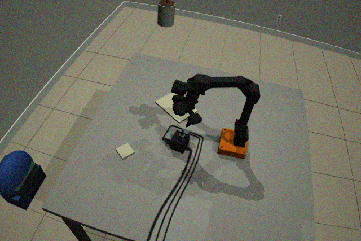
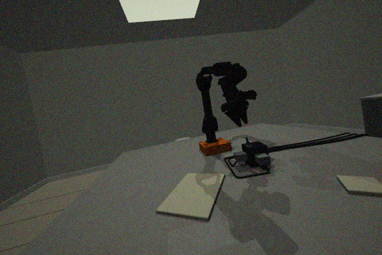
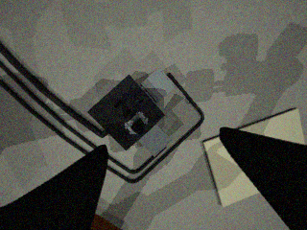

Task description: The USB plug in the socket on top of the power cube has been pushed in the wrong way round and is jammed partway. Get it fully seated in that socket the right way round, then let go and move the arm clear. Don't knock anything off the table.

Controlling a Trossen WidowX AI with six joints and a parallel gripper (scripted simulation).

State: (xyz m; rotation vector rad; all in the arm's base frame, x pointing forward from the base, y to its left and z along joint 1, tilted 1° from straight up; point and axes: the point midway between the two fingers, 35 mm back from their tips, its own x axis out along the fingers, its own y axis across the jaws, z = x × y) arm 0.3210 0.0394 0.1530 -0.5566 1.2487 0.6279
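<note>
Right now my gripper tip is 80 mm above the dark USB plug, 10 mm to the right of it and 10 mm past it. Round my gripper tip: socket: 100 mm below, 20 mm to the left, 10 mm behind.
</note>
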